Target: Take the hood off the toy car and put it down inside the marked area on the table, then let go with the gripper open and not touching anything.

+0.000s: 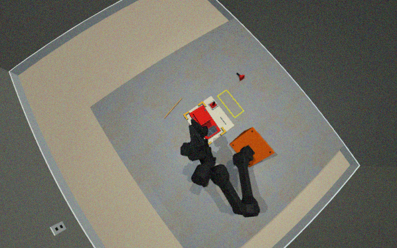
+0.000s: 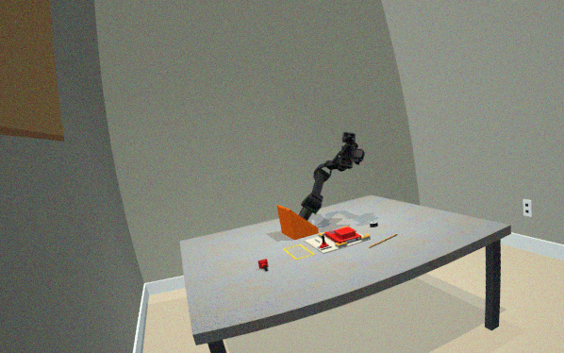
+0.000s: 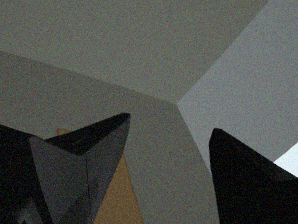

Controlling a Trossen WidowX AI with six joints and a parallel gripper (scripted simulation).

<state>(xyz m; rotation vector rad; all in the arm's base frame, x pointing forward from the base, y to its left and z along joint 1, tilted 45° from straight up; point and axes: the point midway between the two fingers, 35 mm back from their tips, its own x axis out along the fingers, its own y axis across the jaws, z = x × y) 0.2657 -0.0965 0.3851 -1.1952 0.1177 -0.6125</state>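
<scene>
Right now the red car hood is 50 mm ahead of my gripper tip, 120 mm to the right of it and 390 mm below it. The rest, counted from my gripper tip: thin wooden stick 220 mm ahead, 20 mm to the right, 430 mm below.
</scene>
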